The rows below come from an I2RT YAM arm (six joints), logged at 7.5 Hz.
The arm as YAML. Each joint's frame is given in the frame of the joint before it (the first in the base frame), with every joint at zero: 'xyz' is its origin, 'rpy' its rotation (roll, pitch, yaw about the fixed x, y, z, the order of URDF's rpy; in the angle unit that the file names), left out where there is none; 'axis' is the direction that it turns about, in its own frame. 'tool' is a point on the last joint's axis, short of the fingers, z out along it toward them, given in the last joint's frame.
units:
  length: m
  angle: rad
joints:
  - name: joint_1
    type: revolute
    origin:
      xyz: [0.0, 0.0, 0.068]
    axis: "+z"
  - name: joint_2
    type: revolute
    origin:
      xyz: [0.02, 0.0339, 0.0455]
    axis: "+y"
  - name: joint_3
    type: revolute
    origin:
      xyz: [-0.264, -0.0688, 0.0]
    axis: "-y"
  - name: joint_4
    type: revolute
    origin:
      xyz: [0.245, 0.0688, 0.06]
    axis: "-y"
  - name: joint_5
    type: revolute
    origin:
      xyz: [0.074, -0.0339, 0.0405]
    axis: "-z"
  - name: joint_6
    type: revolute
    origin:
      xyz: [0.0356, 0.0, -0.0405]
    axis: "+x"
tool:
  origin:
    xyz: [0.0, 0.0, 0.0]
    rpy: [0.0, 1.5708, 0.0]
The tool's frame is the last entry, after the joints.
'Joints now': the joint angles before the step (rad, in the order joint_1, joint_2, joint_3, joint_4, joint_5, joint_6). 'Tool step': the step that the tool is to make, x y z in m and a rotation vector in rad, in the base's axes. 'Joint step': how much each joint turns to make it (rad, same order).
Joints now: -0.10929 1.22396 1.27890 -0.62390 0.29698 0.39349
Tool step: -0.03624 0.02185 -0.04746 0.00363 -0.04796 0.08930
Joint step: 0.07708 -0.20296 -0.31969 0.16441 -0.01410 -0.00037
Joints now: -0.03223 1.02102 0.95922 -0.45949 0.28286 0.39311
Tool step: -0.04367 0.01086 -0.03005 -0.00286 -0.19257 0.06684
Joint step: 0.04957 -0.26399 -0.28572 0.21668 -0.01527 -0.00878
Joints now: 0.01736 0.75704 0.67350 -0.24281 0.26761 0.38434
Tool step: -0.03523 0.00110 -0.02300 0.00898 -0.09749 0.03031
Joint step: 0.00575 -0.22545 -0.16749 0.03969 -0.02553 0.00001
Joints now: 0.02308 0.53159 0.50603 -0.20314 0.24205 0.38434
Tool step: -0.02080 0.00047 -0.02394 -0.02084 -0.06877 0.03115
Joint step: 0.00042 -0.17739 -0.13506 0.03245 -0.02590 -0.02861
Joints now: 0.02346 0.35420 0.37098 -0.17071 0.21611 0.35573
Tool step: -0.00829 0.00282 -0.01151 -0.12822 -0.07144 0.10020
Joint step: 0.00006 -0.10684 -0.08470 0.07094 -0.08578 -0.14190
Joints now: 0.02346 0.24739 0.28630 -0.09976 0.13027 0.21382
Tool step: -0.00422 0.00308 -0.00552 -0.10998 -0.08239 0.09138
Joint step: -0.00001 -0.06903 -0.05876 0.07938 -0.08966 -0.11368
